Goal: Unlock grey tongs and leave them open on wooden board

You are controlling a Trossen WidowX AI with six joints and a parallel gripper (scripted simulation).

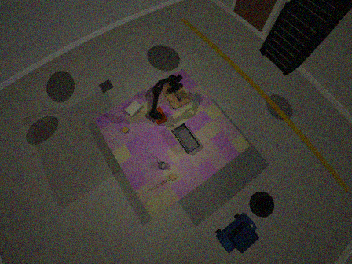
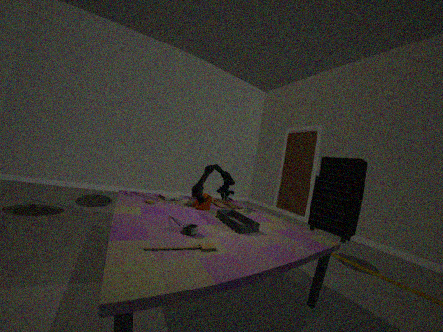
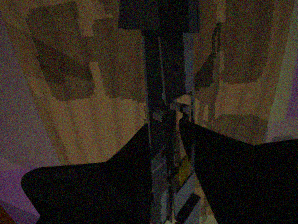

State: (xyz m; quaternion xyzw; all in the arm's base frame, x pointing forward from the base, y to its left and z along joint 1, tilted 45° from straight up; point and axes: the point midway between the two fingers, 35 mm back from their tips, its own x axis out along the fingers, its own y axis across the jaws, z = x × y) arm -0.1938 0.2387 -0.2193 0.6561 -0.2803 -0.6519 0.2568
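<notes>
Right now the yellow lock piece is 30 mm above my gripper tip, 10 mm to the left of it and 10 mm ahead of it. From my gripper tip the other things lie so: white block (530 mm to the right, 90 mm behind, 30 mm below); then wooden board (40 mm below); then roasting tin (560 mm ahead, 200 mm to the right, 20 mm below).
</notes>
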